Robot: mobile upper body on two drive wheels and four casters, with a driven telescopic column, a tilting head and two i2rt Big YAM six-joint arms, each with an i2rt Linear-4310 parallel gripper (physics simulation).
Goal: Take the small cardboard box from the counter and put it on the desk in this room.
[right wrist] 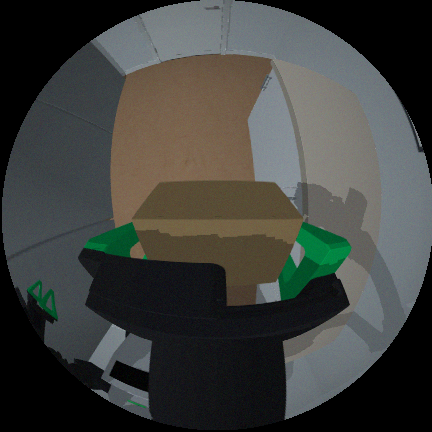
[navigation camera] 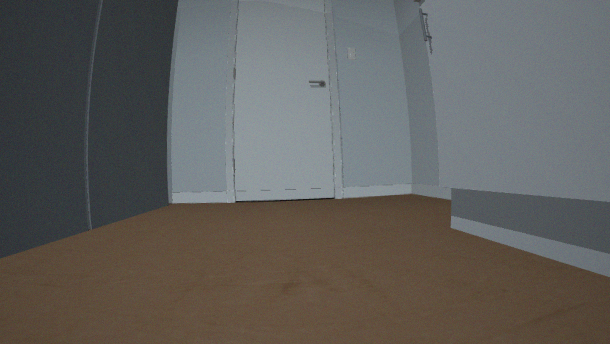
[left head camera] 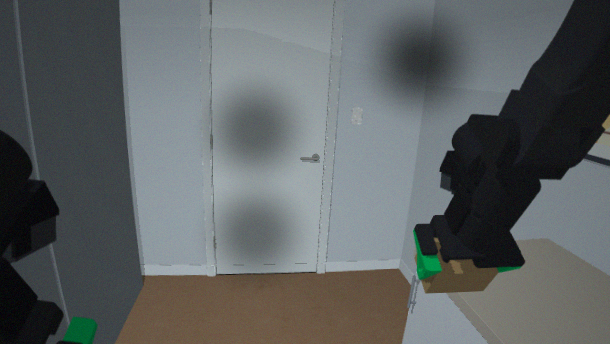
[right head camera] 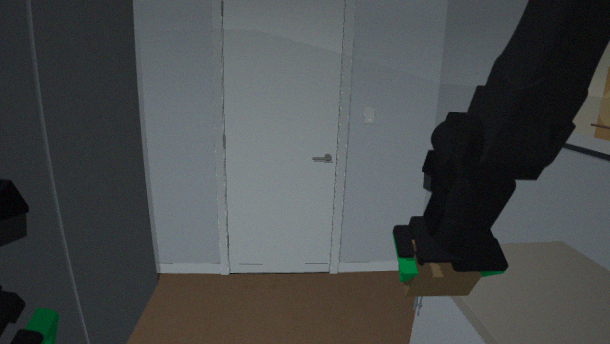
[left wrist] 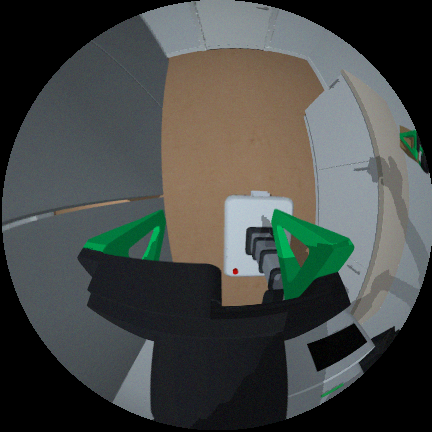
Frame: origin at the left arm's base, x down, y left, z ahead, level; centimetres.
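Seen in the pictures: left gripper, fingertip midpoint: point(right wrist: 45, 284) point(left wrist: 218, 215); right gripper, fingertip midpoint: point(right wrist: 216, 214).
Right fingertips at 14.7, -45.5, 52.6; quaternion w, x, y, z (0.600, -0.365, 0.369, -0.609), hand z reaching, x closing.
Offsets run from my right fingertips to a thing's top centre, as dx, dy, dz. "spot": to the spot under its first point. Level surfaces: height alone.
The small cardboard box @(-5.8, +0.0, -1.0) point(left head camera: 457, 284) point(right head camera: 445, 286) point(right wrist: 217, 200) is held between the green fingers of my right gripper point(left head camera: 467, 272) point(right head camera: 450, 275) point(right wrist: 216, 214), which is shut on it. In the head views the box appears beside the near-left edge of the beige counter top @(dx +29.6) point(left head camera: 560, 280) point(right head camera: 550, 280) point(left wrist: 370, 97) point(right wrist: 330, 130); its height above that top is hard to judge. My left gripper point(left wrist: 218, 215) is open and empty, above the robot's white base; in the head views it is partly cut off at lower left. I cannot make out a desk apart from this counter.
A closed white door point(left head camera: 270, 65) point(right head camera: 280, 100) point(navigation camera: 285, 125) stands straight ahead across the brown floor @(dx +120.6) point(left head camera: 270, 305) point(navigation camera: 300, 250). A tall dark grey panel point(left head camera: 75, 125) point(navigation camera: 50, 125) runs along the left. The counter's white cabinet front @(spot: +83.5, -29.1, +27.3) point(navigation camera: 520, 100) stands at the right.
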